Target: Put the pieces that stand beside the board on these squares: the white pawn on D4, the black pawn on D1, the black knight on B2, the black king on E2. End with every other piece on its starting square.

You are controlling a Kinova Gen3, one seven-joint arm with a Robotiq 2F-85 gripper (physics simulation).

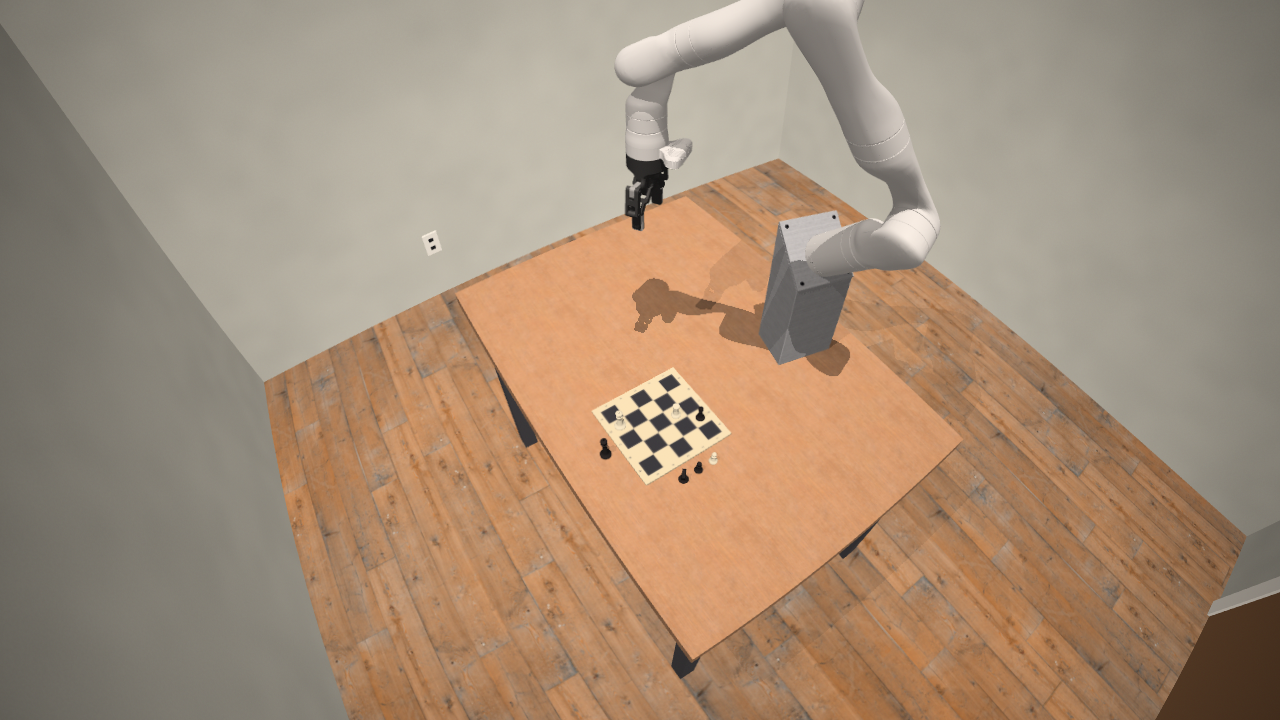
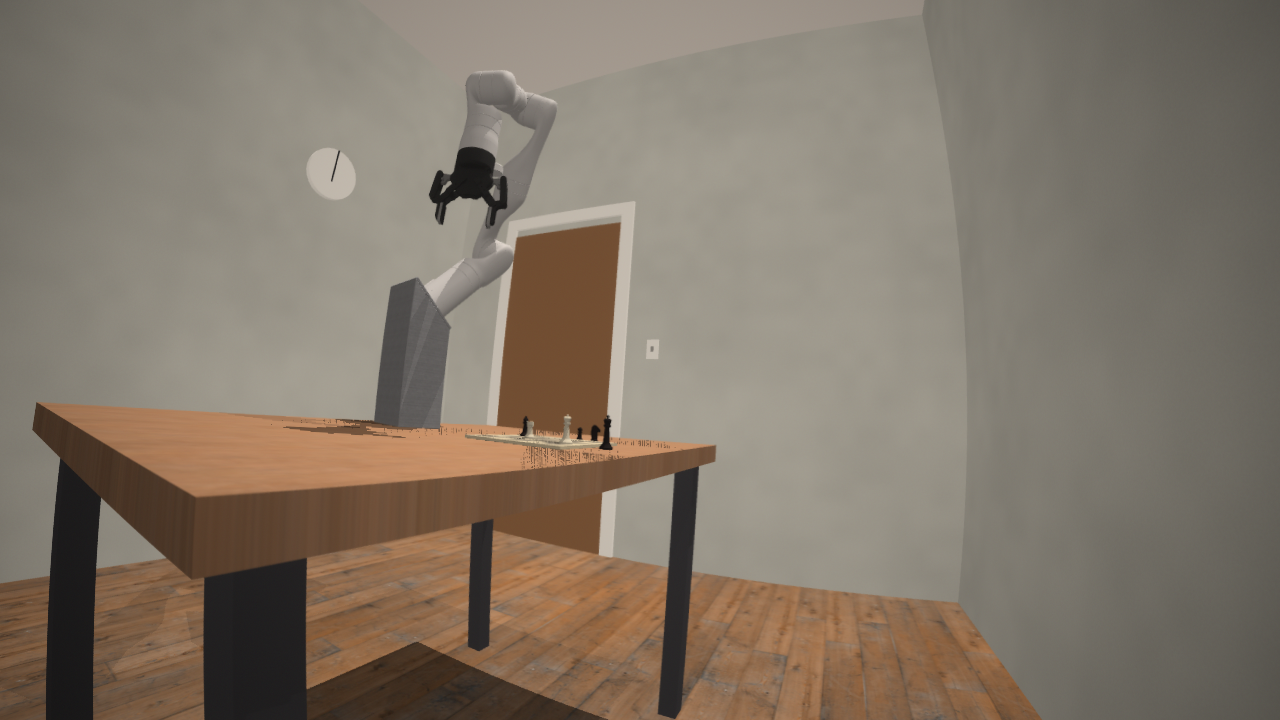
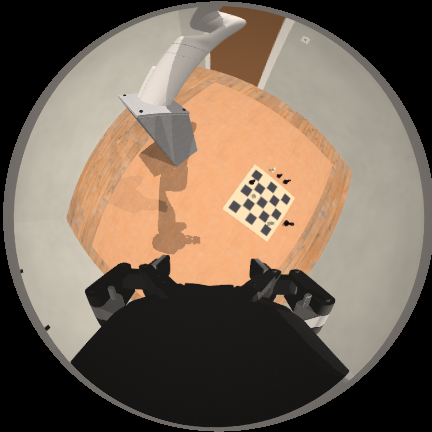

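Note:
The board lies on the table. The black king stands off one edge. Off an adjacent edge stand the black knight, the black pawn and the white pawn, in a row. On the board stand a tall white piece, a smaller white piece and a black piece. My gripper is open and empty, high above the table, away from the board.
The grey arm pedestal stands on the table, apart from the board. The arm reaches over from it and casts a shadow on the table top. The black king stands near a table edge.

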